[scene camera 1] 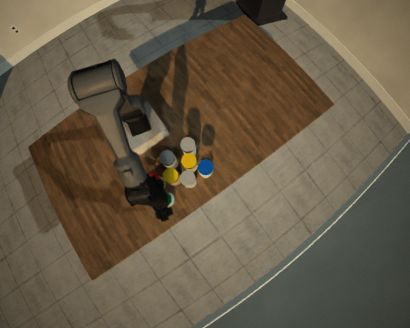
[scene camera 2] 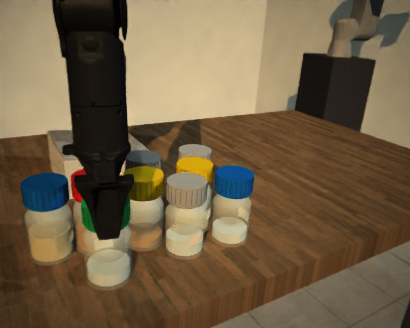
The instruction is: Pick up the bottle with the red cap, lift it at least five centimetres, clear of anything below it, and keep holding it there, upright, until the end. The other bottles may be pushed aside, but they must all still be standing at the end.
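Note:
The red-capped bottle (scene camera 1: 154, 176) (scene camera 2: 76, 186) stands upright on the table, mostly hidden by the arm and by neighbouring bottles. My gripper (scene camera 1: 160, 201) (scene camera 2: 108, 233) points down and appears open, its fingers lined up along the line of sight in scene camera 2. The near finger hangs in front of the green-capped bottle (scene camera 1: 171, 200) (scene camera 2: 109, 270); the far finger is hidden, on the side toward the red cap. The green-capped bottle stands upright. Nothing is seen held between the fingers.
A blue-capped bottle (scene camera 2: 45, 192) stands left of the red one. A dark yellow-capped (scene camera 1: 170, 176) (scene camera 2: 145, 184), a light grey-capped (scene camera 1: 188, 179) (scene camera 2: 186, 190) and another blue-capped bottle (scene camera 1: 205, 167) (scene camera 2: 233, 182) stand to the right, with others behind. The wooden table (scene camera 1: 250, 100) (scene camera 2: 325, 200) bears them.

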